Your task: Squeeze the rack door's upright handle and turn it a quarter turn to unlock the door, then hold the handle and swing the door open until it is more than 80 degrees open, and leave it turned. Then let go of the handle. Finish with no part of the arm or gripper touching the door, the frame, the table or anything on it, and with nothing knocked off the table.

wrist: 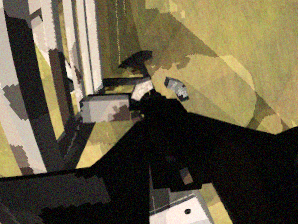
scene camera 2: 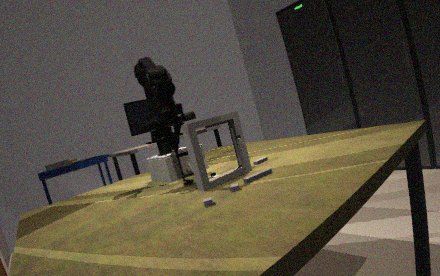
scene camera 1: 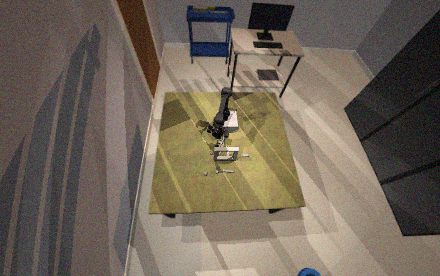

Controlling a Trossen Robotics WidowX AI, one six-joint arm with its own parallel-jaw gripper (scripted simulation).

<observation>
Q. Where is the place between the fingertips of my gripper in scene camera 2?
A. At 174,145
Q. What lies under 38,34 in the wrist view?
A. A grey rack frame.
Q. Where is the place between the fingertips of my gripper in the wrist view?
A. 164,123
</observation>
